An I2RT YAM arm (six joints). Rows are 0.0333 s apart.
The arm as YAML. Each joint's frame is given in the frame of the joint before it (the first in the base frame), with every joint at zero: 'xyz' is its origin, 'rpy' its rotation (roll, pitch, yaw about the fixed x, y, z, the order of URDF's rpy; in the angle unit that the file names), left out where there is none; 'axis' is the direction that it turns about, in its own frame. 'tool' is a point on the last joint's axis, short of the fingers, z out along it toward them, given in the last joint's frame.
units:
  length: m
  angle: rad
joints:
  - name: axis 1
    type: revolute
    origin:
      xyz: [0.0, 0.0, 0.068]
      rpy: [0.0, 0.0, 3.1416]
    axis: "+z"
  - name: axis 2
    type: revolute
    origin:
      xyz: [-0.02, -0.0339, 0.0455]
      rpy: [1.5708, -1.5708, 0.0]
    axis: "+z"
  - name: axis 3
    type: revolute
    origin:
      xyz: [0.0, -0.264, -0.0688]
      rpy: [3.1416, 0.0, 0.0]
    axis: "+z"
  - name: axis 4
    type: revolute
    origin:
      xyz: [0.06, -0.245, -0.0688]
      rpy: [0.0, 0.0, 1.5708]
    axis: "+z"
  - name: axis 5
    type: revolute
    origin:
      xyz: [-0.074, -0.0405, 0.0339]
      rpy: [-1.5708, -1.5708, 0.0]
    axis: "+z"
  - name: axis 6
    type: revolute
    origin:
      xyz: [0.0, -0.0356, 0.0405]
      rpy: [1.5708, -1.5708, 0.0]
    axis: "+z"
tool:
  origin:
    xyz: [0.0, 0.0, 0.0]
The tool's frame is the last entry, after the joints.
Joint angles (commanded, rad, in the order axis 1, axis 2, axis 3, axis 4, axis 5, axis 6), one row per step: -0.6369 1.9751 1.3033 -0.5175 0.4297 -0.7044; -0.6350 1.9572 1.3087 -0.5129 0.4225 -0.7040; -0.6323 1.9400 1.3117 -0.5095 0.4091 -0.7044; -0.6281 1.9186 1.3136 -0.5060 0.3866 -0.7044; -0.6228 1.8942 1.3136 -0.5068 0.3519 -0.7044; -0.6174 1.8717 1.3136 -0.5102 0.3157 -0.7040; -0.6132 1.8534 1.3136 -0.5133 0.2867 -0.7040; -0.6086 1.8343 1.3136 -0.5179 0.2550 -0.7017; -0.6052 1.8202 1.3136 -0.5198 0.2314 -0.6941; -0.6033 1.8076 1.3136 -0.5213 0.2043 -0.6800; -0.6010 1.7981 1.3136 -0.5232 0.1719 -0.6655; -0.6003 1.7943 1.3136 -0.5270 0.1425 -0.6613; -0.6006 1.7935 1.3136 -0.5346 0.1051 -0.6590; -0.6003 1.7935 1.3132 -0.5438 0.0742 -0.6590; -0.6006 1.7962 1.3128 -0.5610 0.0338 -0.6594
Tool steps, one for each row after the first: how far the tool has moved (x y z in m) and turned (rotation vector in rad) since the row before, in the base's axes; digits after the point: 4 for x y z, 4 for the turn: 0.0013 0.0003 0.0082 -0.0112 -0.0266 0.0043; 0.0010 0.0011 0.0072 -0.0041 -0.0260 0.0085; 0.0011 0.0021 0.0084 0.0006 -0.0336 0.0139; 0.0007 0.0035 0.0086 0.0112 -0.0372 0.0211; 0.0005 0.0037 0.0078 0.0149 -0.0343 0.0222; 0.0002 0.0031 0.0063 0.0119 -0.0270 0.0184; 0.0001 0.0035 0.0065 0.0147 -0.0288 0.0186; 0.0001 0.0025 0.0049 0.0117 -0.0252 0.0092; -0.0001 0.0021 0.0043 0.0169 -0.0289 0.0043; 0.0003 0.0022 0.0032 0.0230 -0.0283 0.0074; 0.0002 0.0014 0.0010 0.0220 -0.0158 0.0129; 0.0001 0.0014 -0.0003 0.0308 -0.0132 0.0176; 0.0000 0.0015 -0.0007 0.0271 -0.0070 0.0165; -0.0004 0.0019 -0.0021 0.0400 -0.0027 0.0207
